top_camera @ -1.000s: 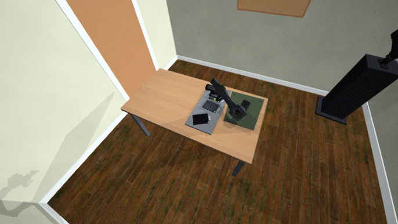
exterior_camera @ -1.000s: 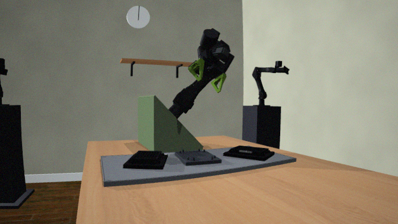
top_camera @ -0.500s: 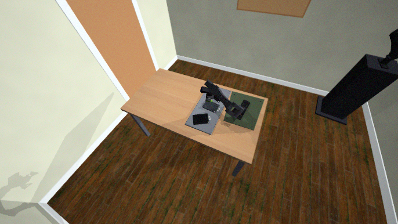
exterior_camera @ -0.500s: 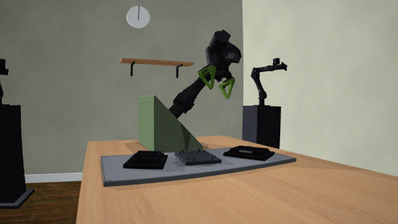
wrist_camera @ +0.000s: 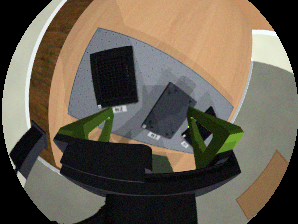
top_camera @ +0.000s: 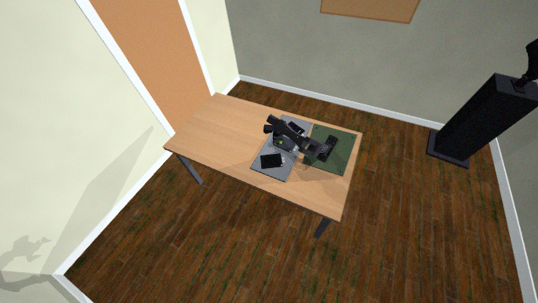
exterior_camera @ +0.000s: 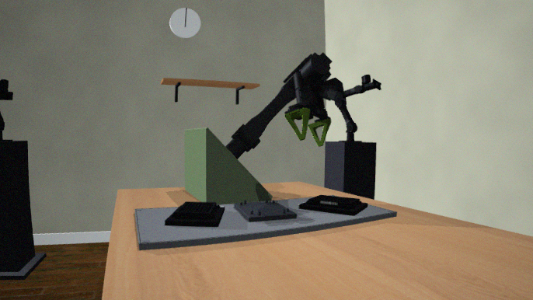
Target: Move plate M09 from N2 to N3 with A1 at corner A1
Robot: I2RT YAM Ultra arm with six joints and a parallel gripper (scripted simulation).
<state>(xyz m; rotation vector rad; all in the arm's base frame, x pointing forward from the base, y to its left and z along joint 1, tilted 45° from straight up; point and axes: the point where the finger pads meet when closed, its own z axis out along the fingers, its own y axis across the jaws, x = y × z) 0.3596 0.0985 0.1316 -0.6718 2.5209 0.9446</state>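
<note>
My hand is 180 mm above the dark nest and 80 mm to the right of it. The rest, counted from my hand: grey nest 180 mm below, 130 mm to the right, 20 mm behind.
</note>
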